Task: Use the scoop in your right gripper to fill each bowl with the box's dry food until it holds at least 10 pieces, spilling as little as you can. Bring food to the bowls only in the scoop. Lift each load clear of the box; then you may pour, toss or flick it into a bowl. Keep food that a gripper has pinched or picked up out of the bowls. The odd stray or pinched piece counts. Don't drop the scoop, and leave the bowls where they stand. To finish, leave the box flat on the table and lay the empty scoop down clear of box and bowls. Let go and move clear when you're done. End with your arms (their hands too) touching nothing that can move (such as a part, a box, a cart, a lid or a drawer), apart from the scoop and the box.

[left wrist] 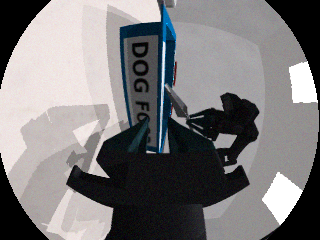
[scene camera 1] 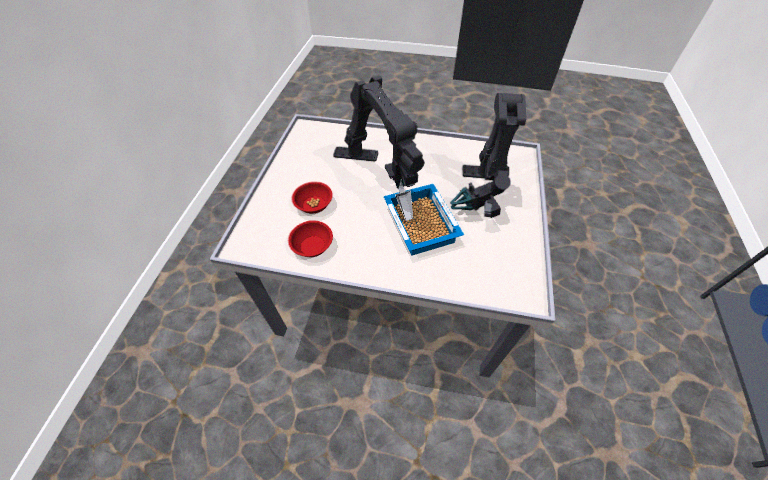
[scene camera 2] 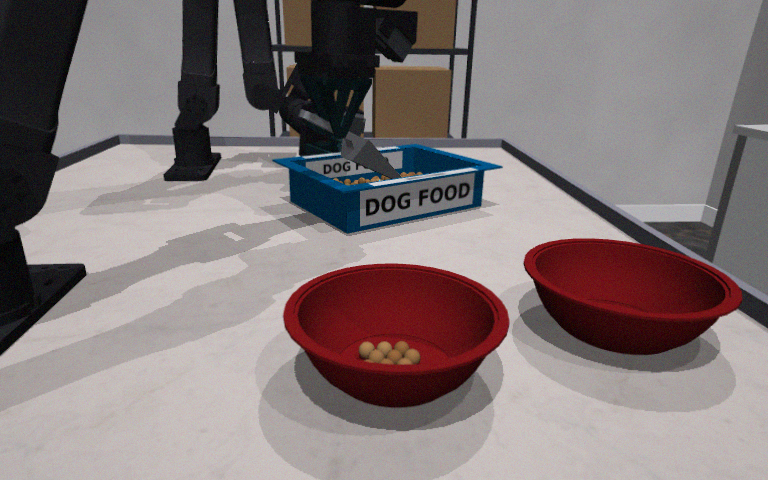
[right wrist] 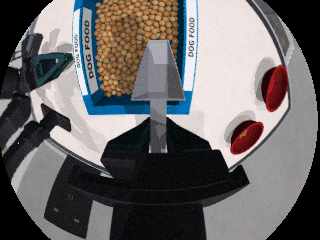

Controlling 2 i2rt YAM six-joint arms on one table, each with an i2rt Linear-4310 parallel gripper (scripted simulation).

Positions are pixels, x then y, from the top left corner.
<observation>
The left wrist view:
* my left gripper: 157,120
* my right gripper: 186,119
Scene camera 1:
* blue dog food box: 429,191
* red bowl: 317,190
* red bowl: 310,238
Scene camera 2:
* my left gripper: 343,150
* my right gripper: 336,137
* red bowl: 453,321
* red bowl: 592,273
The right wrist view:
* my left gripper: 69,56
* my right gripper: 158,121
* grey scoop: 158,80
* red bowl: 253,133
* red bowl: 273,97
</observation>
